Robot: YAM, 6 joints.
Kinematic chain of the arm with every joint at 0, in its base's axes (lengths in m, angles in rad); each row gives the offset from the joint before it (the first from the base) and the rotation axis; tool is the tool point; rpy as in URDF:
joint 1: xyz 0 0 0.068 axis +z
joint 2: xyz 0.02 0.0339 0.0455 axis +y
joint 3: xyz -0.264 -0.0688 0 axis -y
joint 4: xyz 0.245 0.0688 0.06 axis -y
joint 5: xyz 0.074 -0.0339 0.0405 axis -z
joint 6: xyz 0.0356 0 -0.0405 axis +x
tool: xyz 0 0 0 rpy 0 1.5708 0
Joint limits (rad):
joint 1: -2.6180..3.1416
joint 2: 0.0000..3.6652
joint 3: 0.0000..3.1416
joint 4: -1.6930..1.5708
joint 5: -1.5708..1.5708
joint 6: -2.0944..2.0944
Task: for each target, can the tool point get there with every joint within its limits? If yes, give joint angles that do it. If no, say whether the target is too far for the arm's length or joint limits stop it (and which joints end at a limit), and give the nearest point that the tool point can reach.
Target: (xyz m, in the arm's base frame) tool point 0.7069 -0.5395 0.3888
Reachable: no: too far | nearest point 0.4902 -0.3741 0.3025 | short by 0.286 m
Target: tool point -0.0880 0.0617 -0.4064
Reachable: no: joint limits stop it (at a limit: joint 2) | nearest point -0.1023 0.0717 -0.3585 | short by 0.051 m
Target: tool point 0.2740 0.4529 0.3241
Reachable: yes | joints 1.0750 2.4746 2.6924 -0.9260 0.8014 -0.5258
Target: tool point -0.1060 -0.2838 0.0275
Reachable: yes | joints -1.8287 2.1327 0.8542 -0.1544 1.0093 -0.9378
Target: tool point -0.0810 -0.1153 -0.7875
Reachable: no: too far | nearest point -0.1141 -0.1624 -0.3768 | short by 0.415 m
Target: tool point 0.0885 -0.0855 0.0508
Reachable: yes | joints -0.5258 2.3125 0.5606 -1.3310 0.9761 0.2609
